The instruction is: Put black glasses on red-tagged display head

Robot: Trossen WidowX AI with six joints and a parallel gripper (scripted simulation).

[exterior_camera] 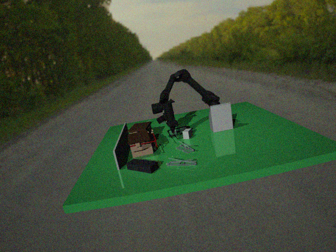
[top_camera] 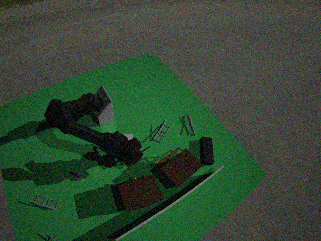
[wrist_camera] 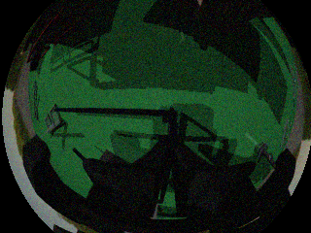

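The small peg is 60 mm behind my gripper tip and 240 mm to the right of it. Also, from my gripper tip: white cube 80 mm behind, 80 mm to the left; white backboard 330 mm ahead, 50 mm to the left, 30 mm above; display head 180 mm ahead, 40 mm to the right, 30 mm above.
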